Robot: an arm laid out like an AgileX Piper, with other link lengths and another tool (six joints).
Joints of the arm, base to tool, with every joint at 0 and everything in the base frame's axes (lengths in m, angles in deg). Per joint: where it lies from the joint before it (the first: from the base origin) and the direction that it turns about. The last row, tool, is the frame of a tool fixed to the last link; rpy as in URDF.
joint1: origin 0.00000 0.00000 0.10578 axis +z
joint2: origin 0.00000 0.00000 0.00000 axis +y
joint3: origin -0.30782 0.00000 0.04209 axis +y
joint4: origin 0.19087 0.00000 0.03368 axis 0.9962 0 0.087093
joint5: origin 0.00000 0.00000 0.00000 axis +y
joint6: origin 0.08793 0.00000 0.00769 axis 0.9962 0 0.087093
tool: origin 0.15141 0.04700 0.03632 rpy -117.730 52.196 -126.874
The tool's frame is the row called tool.
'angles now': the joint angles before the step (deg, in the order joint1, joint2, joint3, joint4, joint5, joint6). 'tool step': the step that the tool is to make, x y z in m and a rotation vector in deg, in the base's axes. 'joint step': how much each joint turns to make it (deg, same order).
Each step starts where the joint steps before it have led.
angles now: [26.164, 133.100, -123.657, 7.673, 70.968, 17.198]
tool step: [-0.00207, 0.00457, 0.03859, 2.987, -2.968, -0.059]
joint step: [-0.001, -3.981, -0.003, 1.373, 0.002, 0.000]
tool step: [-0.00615, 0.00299, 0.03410, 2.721, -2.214, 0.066]
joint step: [0.001, -3.732, 0.349, 1.467, 0.199, 0.000]
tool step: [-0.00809, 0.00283, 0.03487, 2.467, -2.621, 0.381]
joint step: [0.240, -3.720, 0.004, 1.059, 0.279, 0.001]
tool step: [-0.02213, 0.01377, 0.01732, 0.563, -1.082, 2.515]
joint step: [2.486, -2.978, 1.618, 0.001, 0.144, -0.001]
